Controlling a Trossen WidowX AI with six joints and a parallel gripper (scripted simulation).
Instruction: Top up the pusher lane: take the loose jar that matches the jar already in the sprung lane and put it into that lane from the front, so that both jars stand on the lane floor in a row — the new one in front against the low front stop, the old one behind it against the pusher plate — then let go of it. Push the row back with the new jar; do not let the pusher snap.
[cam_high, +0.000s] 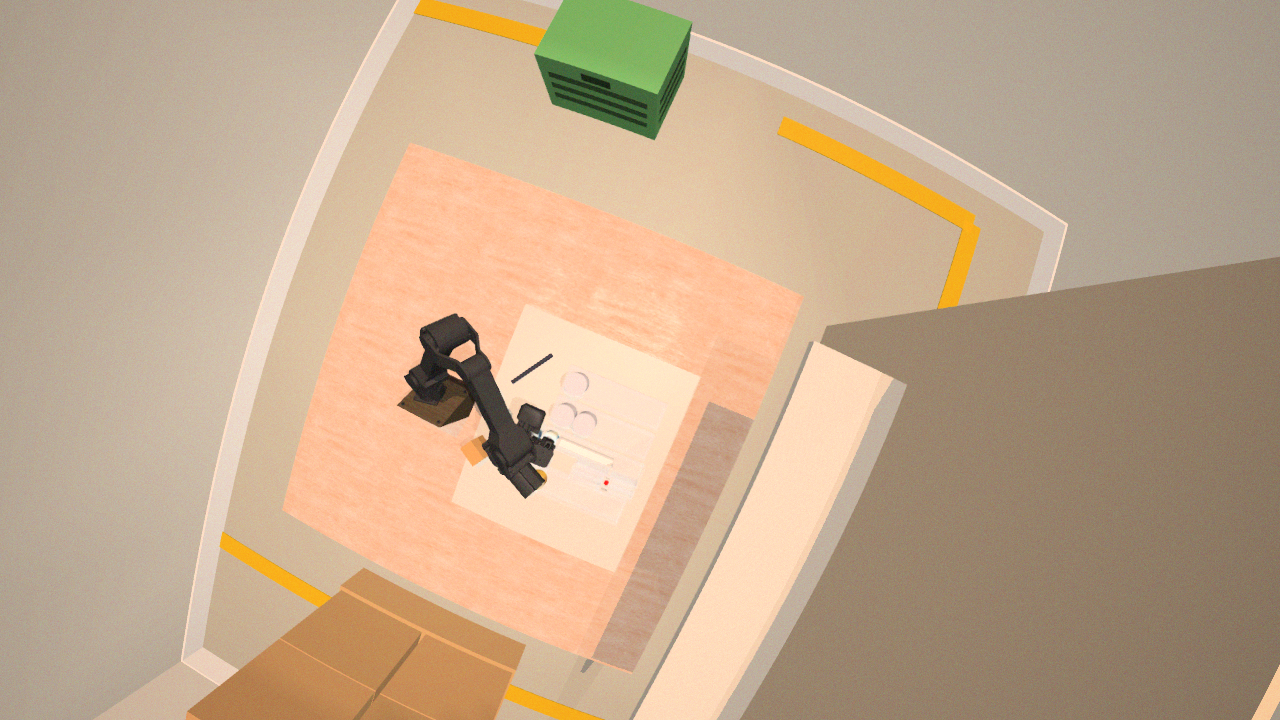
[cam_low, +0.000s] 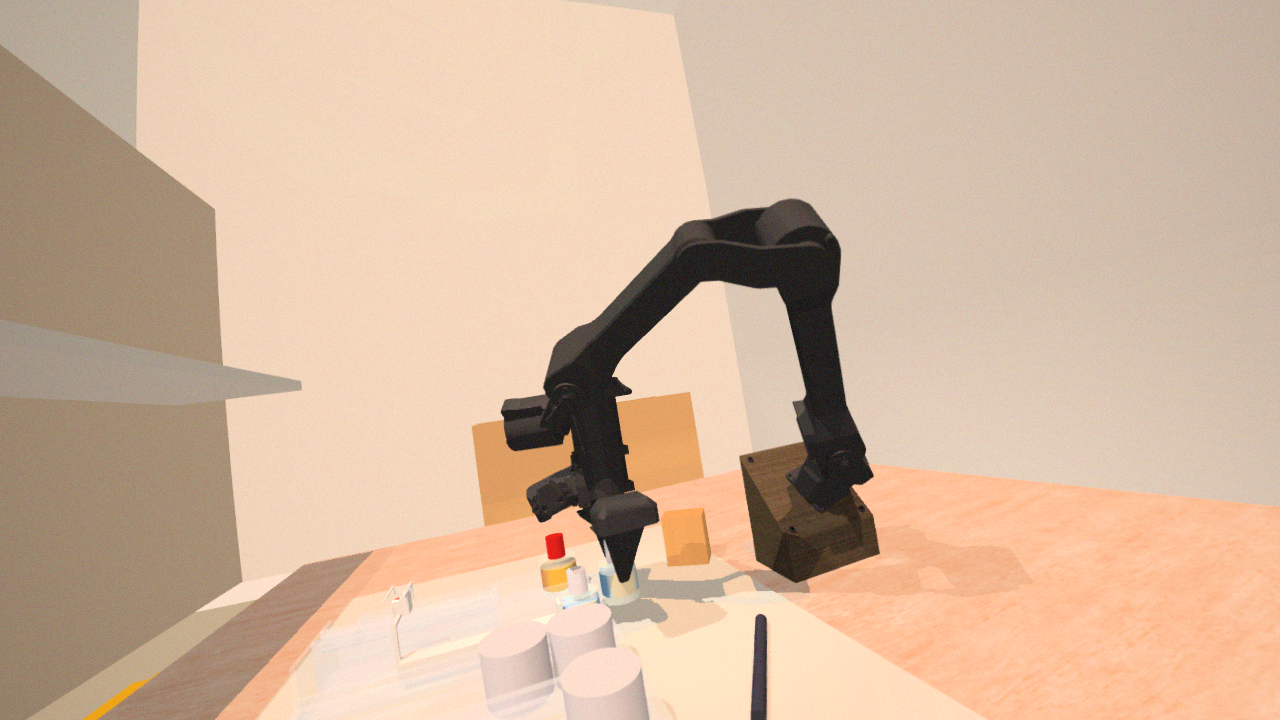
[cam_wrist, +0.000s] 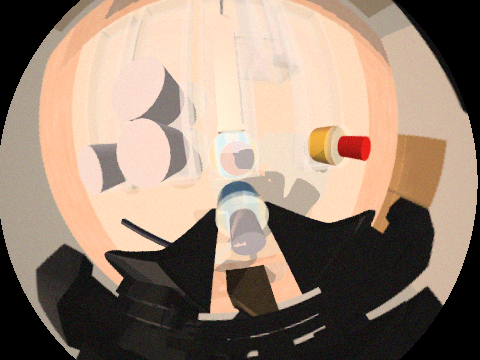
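Now: the clear pusher lane 19 cm ahead of my gripper tip, 5 cm to the right of it and 3 cm below it. Also, from my gripper tip: black rod (17 cm to the left, 6 cm behind, 5 cm below); then shelf (55 cm ahead, 32 cm above, 8 cm to the right); then pusher plate (15 cm ahead, 5 cm to the right).
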